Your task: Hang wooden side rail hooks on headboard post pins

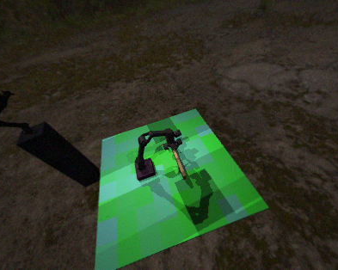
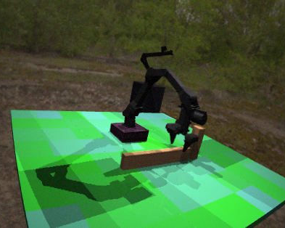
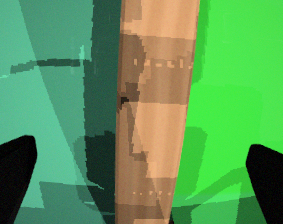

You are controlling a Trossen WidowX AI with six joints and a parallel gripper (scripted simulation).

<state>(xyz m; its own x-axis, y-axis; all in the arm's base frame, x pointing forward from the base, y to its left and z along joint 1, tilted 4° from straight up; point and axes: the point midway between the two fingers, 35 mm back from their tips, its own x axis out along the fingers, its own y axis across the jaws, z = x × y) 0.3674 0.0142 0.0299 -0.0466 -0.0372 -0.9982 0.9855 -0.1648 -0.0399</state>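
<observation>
Right now my gripper tip is 10 mm short of the wooden headboard post, 140 mm to the right of it and 10 mm below it.
</observation>
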